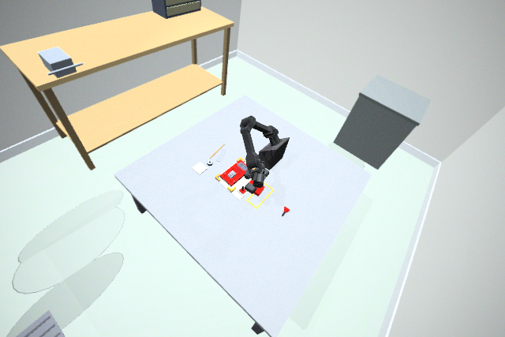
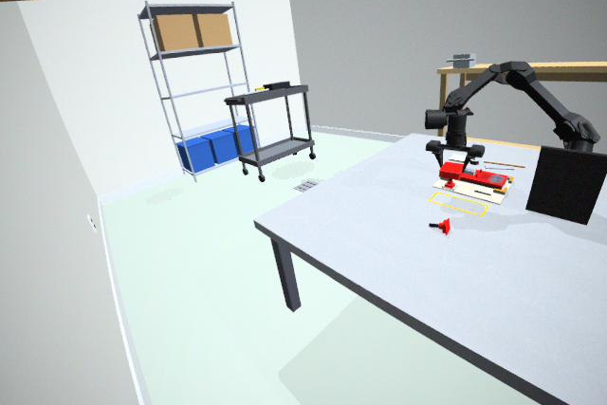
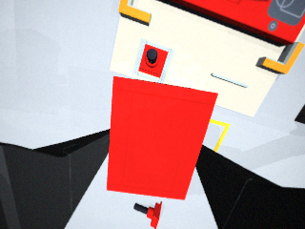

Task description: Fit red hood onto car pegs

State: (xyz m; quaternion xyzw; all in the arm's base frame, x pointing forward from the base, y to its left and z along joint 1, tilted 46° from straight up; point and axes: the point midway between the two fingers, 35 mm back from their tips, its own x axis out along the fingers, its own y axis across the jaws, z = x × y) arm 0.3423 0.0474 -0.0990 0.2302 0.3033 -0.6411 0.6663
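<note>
Right now my gripper tip is 1 cm past the grey engine block, 19 cm to the left of it and 8 cm above it. Round my gripper tip: wheel (2 cm ahead, 38 cm to the right, 10 cm below); red hood (right at my gripper tip); grey holder (2 cm ahead, 7 cm to the right, 7 cm below).
</note>
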